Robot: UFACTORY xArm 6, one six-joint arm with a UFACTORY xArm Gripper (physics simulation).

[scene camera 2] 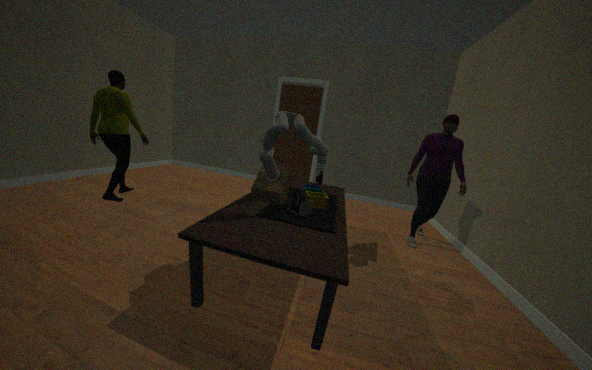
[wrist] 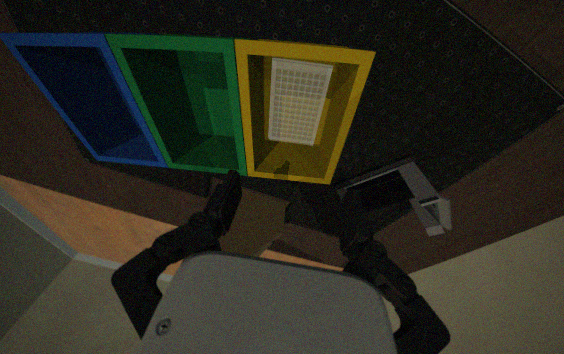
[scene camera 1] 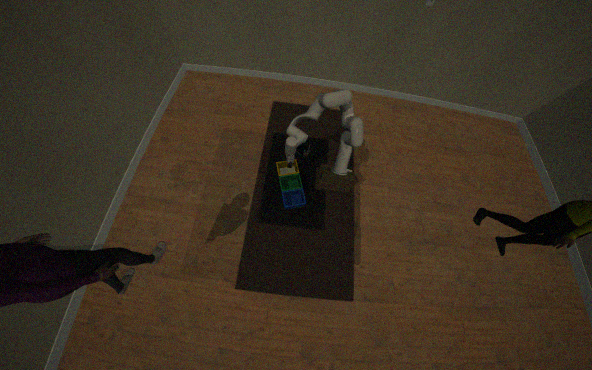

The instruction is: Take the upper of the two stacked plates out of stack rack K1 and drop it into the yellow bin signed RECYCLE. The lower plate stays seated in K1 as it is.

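Frame: origin at the arm's base, x back, y left, z down, level; metres.
Where they show: gripper, between the fingertips: (scene camera 2: 318, 183) (wrist: 291, 190); arm's base, origin of its link: (scene camera 2: 273, 175) (scene camera 1: 338, 172).
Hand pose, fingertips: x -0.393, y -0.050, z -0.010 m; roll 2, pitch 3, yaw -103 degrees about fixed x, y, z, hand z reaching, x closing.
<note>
Things, the pixels of their top centre, and the offset from my fingertips. "pt": a spot on its surface instead. Level surfaces: height alone.
- pale gridded plate, centre of its top: (wrist: 295, 109) (scene camera 1: 287, 171) dx +0.001, dy +0.000, dz +0.175 m
- grey frame-like piece, a spot on its surface: (wrist: 420, 182) pt dx +0.022, dy -0.234, dz +0.122 m
- dark mat, height of its surface: dz +0.195 m
- table, height of its surface: dz +0.208 m
A pale gridded plate (scene camera 1: 288, 171) (wrist: 300, 102) lies inside the yellow bin (scene camera 2: 320, 201) (wrist: 305, 48), on its floor in the wrist view. The sign RECYCLE cannot be read. My gripper (scene camera 1: 291, 164) (scene camera 2: 319, 179) (wrist: 291, 190) is open, with nothing between its fingers. It hangs above the bins, apart from the plate. A grey frame-like piece (wrist: 420, 182) stands beside the yellow bin in the wrist view; whether it belongs to rack K1 cannot be told. The lower plate cannot be made out.
A green bin (scene camera 1: 291, 182) (wrist: 175, 43) adjoins the yellow one, and a blue bin (scene camera 1: 294, 198) (wrist: 60, 40) adjoins the green. They stand on a dark mat (wrist: 450, 100) on the table (scene camera 2: 270, 245). Two people (scene camera 2: 114, 111) (scene camera 2: 440, 155) are on the floor away from the table.
</note>
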